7 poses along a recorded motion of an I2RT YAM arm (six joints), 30 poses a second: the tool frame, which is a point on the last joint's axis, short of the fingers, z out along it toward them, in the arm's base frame.
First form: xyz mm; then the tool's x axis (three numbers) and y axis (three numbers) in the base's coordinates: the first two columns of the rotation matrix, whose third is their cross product.
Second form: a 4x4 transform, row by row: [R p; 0 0 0 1], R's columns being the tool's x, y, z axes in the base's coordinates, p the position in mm. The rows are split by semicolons. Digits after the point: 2 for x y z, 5 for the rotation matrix.
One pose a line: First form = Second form
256.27, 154.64, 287.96, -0.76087, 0.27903, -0.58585, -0.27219, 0.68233, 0.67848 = -0.76087, -0.27219, 0.58906, 256.27; 0.27903, 0.68233, 0.67570, 154.64; -0.58585, 0.67848, -0.44322, 287.96; 0, 0, 0, 1
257.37, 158.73, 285.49, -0.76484, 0.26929, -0.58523, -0.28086, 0.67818, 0.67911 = -0.76484, -0.28086, 0.57977, 257.37; 0.26929, 0.67818, 0.68378, 158.73; -0.58523, 0.67911, -0.44307, 285.49; 0, 0, 0, 1
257.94, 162.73, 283.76, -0.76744, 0.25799, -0.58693, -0.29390, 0.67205, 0.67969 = -0.76744, -0.29390, 0.56980, 257.94; 0.25799, 0.67205, 0.69412, 162.73; -0.58693, 0.67969, -0.43993, 283.76; 0, 0, 0, 1
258.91, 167.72, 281.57, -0.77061, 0.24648, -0.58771, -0.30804, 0.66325, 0.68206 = -0.77061, -0.30804, 0.55791, 258.91; 0.24648, 0.66325, 0.70664, 167.72; -0.58771, 0.68206, -0.43518, 281.57; 0, 0, 0, 1
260.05, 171.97, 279.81, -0.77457, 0.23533, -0.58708, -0.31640, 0.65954, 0.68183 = -0.77457, -0.31640, 0.54766, 260.05; 0.23533, 0.65954, 0.71388, 171.97; -0.58708, 0.68183, -0.43640, 279.81; 0, 0, 0, 1
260.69, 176.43, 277.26, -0.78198, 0.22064, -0.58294, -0.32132, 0.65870, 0.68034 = -0.78198, -0.32132, 0.53409, 260.69; 0.22064, 0.65870, 0.71932, 176.43; -0.58294, 0.68034, -0.44419, 277.26; 0, 0, 0, 1
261.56, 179.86, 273.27, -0.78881, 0.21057, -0.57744, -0.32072, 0.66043, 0.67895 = -0.78881, -0.32072, 0.52433, 261.56; 0.21057, 0.66043, 0.72076, 179.86; -0.57744, 0.67895, -0.45342, 273.27; 0, 0, 0, 1
